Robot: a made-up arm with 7 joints. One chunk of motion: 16 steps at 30 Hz.
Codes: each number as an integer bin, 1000 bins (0 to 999) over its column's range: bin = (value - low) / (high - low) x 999, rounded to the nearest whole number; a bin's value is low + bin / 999 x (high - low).
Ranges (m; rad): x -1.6..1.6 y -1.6..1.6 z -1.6..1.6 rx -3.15..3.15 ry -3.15..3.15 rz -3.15..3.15
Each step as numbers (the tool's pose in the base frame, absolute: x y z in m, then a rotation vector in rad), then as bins.
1 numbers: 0.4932 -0.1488 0.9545 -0.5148 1.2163 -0.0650
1 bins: 653 453 797 418 692 489
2 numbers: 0.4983 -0.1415 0.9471 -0.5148 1.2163 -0.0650
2 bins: 655 455 795 418 692 489
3 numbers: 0.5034 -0.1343 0.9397 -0.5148 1.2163 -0.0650
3 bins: 657 458 793 418 692 489
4 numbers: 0.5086 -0.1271 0.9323 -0.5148 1.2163 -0.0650
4 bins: 658 460 791 418 692 489
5 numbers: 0.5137 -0.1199 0.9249 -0.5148 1.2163 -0.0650
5 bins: 660 462 788 418 692 489
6 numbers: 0.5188 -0.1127 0.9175 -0.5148 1.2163 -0.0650
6 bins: 661 464 786 418 692 489
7 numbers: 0.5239 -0.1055 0.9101 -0.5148 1.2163 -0.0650
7 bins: 663 467 784 418 692 489
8 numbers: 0.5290 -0.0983 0.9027 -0.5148 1.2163 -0.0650
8 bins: 665 469 781 418 692 489
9 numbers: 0.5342 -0.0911 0.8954 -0.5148 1.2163 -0.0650
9 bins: 666 471 779 418 692 489
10 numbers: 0.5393 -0.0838 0.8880 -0.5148 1.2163 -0.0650
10 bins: 668 473 777 418 692 489
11 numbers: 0.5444 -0.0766 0.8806 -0.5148 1.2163 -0.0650
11 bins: 669 476 774 418 692 489
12 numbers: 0.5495 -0.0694 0.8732 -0.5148 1.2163 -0.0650
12 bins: 671 478 772 418 692 489
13 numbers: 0.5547 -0.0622 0.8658 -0.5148 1.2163 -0.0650
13 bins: 673 480 770 418 692 489
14 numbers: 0.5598 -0.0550 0.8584 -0.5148 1.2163 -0.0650
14 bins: 674 482 767 418 692 489
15 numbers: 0.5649 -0.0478 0.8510 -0.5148 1.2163 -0.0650
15 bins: 676 485 765 418 692 489
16 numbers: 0.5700 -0.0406 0.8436 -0.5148 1.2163 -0.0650
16 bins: 677 487 763 418 692 489
